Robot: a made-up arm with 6 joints.
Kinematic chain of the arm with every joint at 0, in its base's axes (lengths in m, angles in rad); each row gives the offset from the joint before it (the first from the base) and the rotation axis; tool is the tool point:
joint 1: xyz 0 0 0.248 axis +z
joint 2: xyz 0 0 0 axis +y
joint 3: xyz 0 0 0.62 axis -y
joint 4: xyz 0 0 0 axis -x
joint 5: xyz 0.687 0 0 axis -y
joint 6: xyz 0 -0.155 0 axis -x
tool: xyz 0 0 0
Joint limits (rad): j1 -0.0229..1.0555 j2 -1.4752..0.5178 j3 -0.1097..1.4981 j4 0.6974..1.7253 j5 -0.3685..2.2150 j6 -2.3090..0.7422
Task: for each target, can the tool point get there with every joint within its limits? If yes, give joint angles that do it. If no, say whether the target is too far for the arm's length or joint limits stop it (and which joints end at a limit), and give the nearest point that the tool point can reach.
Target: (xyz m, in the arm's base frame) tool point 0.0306 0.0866 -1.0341
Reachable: no: joint limits stop it (at a limit: joint 1, joint 2, joint 3, joint 4) | nearest point 0.5575 0.7432 0.4640 | short by 1.718 m
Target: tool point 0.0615 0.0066 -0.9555
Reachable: no: joint limits stop it (at a limit: joint 2, joint 3, joint 4) | nearest point 0.9238 0.0991 0.4640 | short by 1.663 m
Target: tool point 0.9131 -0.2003 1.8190
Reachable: no: too far | nearest point 0.6589 -0.1193 1.3862 | short by 0.508 m
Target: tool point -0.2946 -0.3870 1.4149
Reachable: yes | joints 0.7502 -0.7061 0.7862 1.0115 1.1946 -1.6407
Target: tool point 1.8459 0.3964 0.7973
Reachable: no: too far | nearest point 0.9886 0.2123 0.7914 | short by 0.877 m
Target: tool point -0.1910 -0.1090 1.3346
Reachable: yes | joints 0.5678 -0.8212 0.1893 1.6406 0.9274 -0.5964
